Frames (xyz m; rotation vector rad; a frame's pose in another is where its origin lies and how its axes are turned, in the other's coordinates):
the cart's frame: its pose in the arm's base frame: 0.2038 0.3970 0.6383 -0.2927 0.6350 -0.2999
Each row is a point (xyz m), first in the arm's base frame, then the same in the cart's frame.
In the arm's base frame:
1: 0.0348 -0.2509 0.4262
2: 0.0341 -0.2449 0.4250
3: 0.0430 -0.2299 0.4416
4: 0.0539 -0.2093 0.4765
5: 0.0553 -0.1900 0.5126
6: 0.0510 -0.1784 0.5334
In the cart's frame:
1: 0.2174 -0.5492 -0.3801
2: 0.2153 -0.5434 -0.3804
3: 0.2078 -0.5339 -0.3596
4: 0.1901 -0.5255 -0.3225
5: 0.1650 -0.5204 -0.2906
6: 0.1464 -0.5179 -0.2752

